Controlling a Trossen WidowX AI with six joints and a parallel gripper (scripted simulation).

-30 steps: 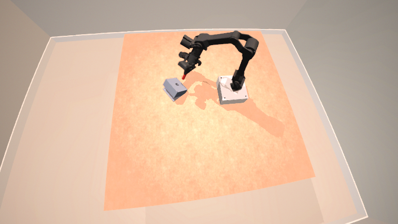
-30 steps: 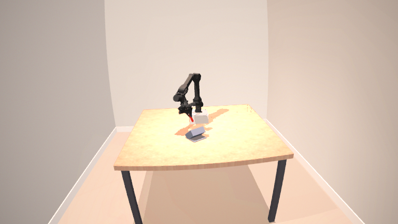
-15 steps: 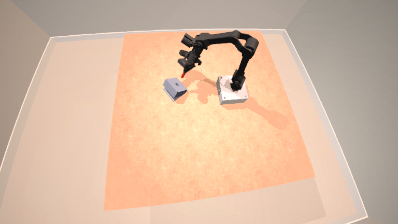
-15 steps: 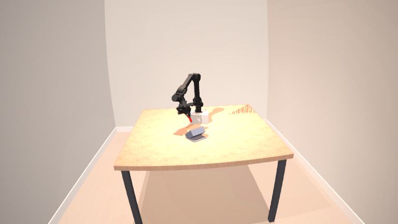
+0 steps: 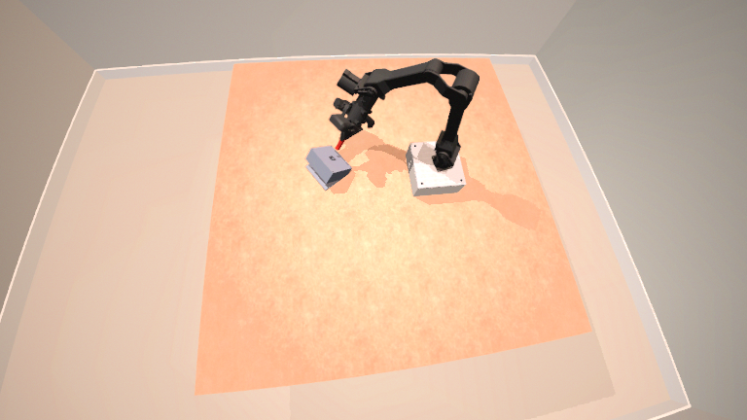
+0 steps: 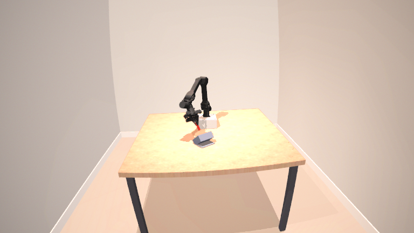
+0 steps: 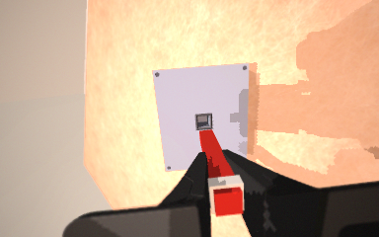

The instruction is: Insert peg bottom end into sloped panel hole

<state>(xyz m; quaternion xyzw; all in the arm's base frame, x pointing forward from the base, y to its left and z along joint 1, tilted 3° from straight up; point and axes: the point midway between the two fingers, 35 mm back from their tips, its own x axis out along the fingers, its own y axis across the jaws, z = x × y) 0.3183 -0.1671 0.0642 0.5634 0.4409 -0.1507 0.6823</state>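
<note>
The grey sloped panel is 9 cm below my gripper tip, 6 cm ahead of it and 3 cm to the left of it. Also, from my gripper tip: red peg (1 cm behind, 1 cm above).
</note>
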